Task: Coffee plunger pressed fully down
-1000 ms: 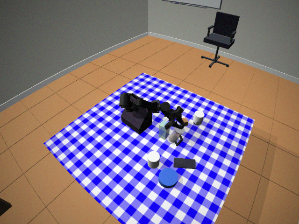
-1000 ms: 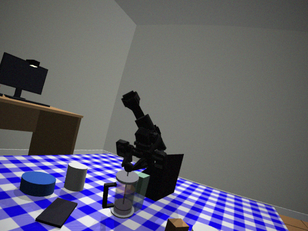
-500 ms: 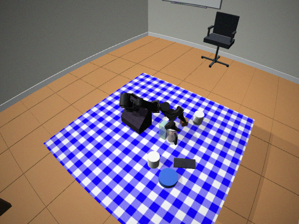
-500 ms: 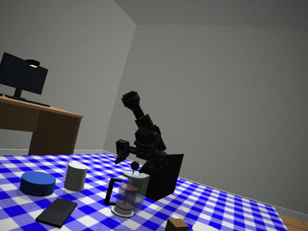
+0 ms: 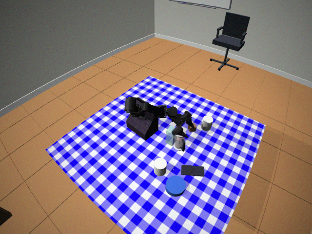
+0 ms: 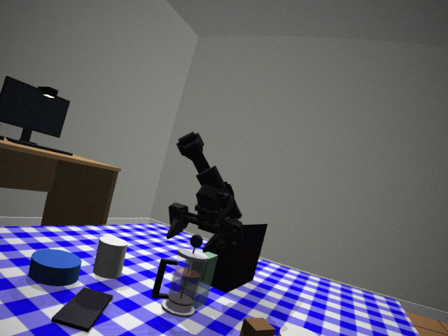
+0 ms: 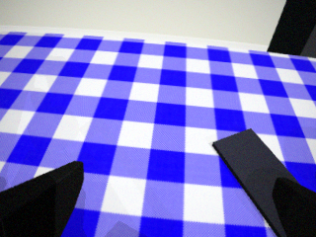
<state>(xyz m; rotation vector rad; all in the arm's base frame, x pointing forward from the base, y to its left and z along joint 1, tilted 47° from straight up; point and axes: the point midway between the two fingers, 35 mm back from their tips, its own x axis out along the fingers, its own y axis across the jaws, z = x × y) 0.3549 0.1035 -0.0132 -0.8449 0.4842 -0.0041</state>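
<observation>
Now: gripper tip 90 mm above the glass coffee press, 50 mm past it and 30 mm to the left of it. The rest, counted from my gripper tip: black flat slab: 180 mm below, 130 mm ahead, 110 mm to the right; brown cube: 170 mm to the left, 160 mm below, 100 mm behind; pale green block: 130 mm behind, 110 mm below, 40 mm to the right.
</observation>
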